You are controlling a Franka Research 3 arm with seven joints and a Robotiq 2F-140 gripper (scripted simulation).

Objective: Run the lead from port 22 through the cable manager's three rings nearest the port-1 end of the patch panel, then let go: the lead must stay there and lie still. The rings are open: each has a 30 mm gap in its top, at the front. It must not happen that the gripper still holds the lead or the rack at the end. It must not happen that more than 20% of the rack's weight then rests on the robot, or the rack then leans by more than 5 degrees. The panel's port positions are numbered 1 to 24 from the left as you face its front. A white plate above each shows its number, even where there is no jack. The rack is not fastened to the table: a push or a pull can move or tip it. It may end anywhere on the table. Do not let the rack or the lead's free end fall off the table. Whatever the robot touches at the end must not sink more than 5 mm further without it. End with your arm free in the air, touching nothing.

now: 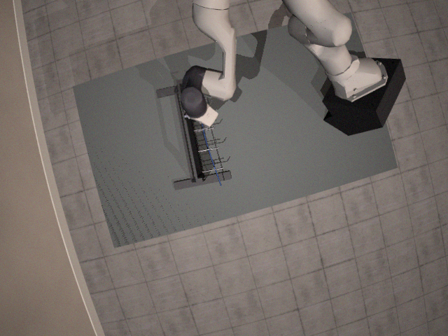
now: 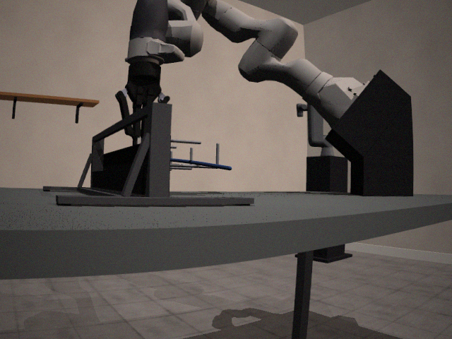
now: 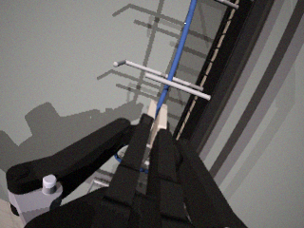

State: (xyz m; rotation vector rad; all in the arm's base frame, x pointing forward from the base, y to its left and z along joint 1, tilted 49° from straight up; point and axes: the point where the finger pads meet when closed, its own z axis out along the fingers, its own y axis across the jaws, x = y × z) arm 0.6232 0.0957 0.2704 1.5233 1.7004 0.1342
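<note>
My hand is 7 cm short of the rack, 4 cm to the right of it and 2 cm above it.
</note>
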